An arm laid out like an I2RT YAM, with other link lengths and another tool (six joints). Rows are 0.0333 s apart.
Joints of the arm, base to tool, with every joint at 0 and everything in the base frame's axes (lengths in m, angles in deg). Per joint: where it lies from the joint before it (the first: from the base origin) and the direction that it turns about. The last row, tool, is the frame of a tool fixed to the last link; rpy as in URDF.
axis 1: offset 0 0 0.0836 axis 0 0 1
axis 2: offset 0.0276 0.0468 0.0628 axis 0 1 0
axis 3: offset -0.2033 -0.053 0 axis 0 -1 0
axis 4: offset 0.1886 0.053 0.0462 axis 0 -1 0
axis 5: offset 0.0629 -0.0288 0.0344 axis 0 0 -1
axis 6: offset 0.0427 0 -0.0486 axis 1 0 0
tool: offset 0.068 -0.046 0.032 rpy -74 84.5 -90
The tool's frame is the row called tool.
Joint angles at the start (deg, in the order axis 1, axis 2, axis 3, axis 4, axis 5, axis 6):
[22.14, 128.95, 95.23, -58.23, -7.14, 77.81]
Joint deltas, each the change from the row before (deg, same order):
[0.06, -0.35, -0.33, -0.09, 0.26, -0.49]
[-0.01, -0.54, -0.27, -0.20, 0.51, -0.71]
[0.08, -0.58, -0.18, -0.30, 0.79, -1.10]
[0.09, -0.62, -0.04, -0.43, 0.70, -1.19]
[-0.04, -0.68, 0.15, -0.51, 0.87, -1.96]
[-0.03, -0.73, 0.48, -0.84, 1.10, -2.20]
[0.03, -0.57, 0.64, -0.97, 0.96, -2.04]
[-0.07, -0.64, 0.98, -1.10, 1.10, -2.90]
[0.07, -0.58, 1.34, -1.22, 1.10, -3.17]
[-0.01, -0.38, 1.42, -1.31, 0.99, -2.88]
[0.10, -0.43, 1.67, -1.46, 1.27, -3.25]
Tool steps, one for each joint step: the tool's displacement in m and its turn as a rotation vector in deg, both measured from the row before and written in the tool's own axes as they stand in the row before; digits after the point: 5 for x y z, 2 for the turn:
[-0.00016, -0.00116, -0.00073, 0.15, -0.37, -0.46]
[-0.00104, -0.00150, -0.00197, 0.09, -0.68, -0.54]
[-0.00145, -0.00142, -0.00266, 0.18, -1.08, -0.93]
[-0.00134, -0.00127, -0.00328, 0.11, -1.04, -1.05]
[-0.00302, -0.00103, -0.00438, 0.03, -1.43, -1.61]
[-0.00365, -0.00123, -0.00590, 0.11, -1.71, -1.79]
[-0.00309, -0.00108, -0.00562, 0.21, -1.50, -1.73]
[-0.00489, -0.00075, -0.00725, 0.07, -1.95, -2.40]
[-0.00503, 0.00008, -0.00833, -0.01, -2.15, -2.76]
[-0.00494, -0.00043, -0.00749, 0.16, -1.84, -2.45]
[-0.00556, -0.00049, -0.00889, 0.27, -2.26, -2.82]

